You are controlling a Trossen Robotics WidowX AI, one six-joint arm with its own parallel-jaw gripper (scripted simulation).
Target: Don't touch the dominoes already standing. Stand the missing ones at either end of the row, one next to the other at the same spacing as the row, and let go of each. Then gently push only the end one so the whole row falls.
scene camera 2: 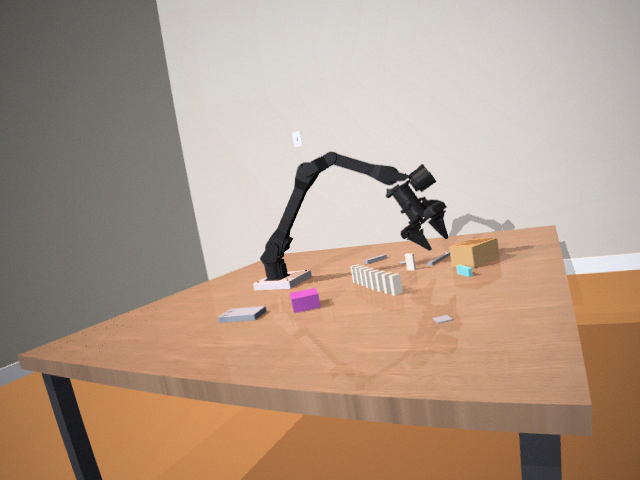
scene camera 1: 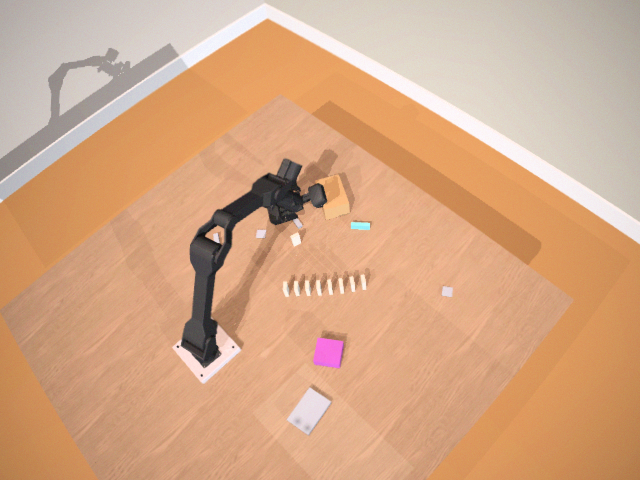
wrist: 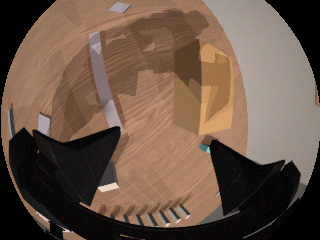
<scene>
My gripper shows in scene camera 2, in scene camera 1 [310, 211] and in the wrist view. An orange box shows in scene camera 2, in scene camera 1 [337, 205] and in the wrist view. The same spot on the orange box: [wrist: 203, 92] is [scene camera 2: 459, 243]. One and the same spot on my gripper: [wrist: 75, 167] is [scene camera 2: 420, 233].
</scene>
